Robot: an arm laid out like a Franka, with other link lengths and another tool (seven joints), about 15 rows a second.
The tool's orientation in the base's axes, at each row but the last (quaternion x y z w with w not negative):
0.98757 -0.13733 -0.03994 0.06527
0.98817 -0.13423 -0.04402 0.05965
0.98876 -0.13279 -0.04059 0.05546
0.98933 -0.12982 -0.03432 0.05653
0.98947 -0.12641 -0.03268 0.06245
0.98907 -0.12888 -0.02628 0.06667
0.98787 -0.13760 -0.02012 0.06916
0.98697 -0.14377 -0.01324 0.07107
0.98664 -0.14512 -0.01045 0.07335
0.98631 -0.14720 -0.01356 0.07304
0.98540 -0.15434 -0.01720 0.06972
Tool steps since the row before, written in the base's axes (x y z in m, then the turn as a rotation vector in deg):
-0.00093 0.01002 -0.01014 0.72 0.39 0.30
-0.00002 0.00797 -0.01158 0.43 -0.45 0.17
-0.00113 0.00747 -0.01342 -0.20 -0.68 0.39
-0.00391 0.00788 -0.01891 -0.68 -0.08 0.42
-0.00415 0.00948 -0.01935 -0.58 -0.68 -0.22
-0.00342 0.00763 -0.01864 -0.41 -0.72 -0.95
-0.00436 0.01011 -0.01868 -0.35 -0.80 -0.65
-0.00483 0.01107 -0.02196 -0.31 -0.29 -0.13
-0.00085 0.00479 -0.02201 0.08 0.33 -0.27
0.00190 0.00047 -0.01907 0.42 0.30 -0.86
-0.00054 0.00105 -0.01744 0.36 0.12 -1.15
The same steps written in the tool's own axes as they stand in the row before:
-0.00304 -0.01073 0.00893 0.56 -0.52 -0.41
-0.00135 -0.00912 0.01061 0.52 0.34 -0.16
-0.00220 -0.00849 0.01266 -0.04 0.75 -0.30
-0.00482 -0.00886 0.01826 -0.66 0.30 -0.35
-0.00547 -0.01063 0.01840 -0.38 0.77 0.34
-0.00462 -0.00903 0.01773 -0.18 0.66 1.06
-0.00658 -0.01111 0.01742 -0.10 0.76 0.77
-0.00767 -0.01230 0.02044 -0.21 0.34 0.18
-0.00221 -0.00755 0.02113 -0.02 -0.38 0.22
0.00178 -0.00382 0.01870 0.32 -0.53 0.79
-0.00062 -0.00332 0.01715 0.32 -0.39 1.10

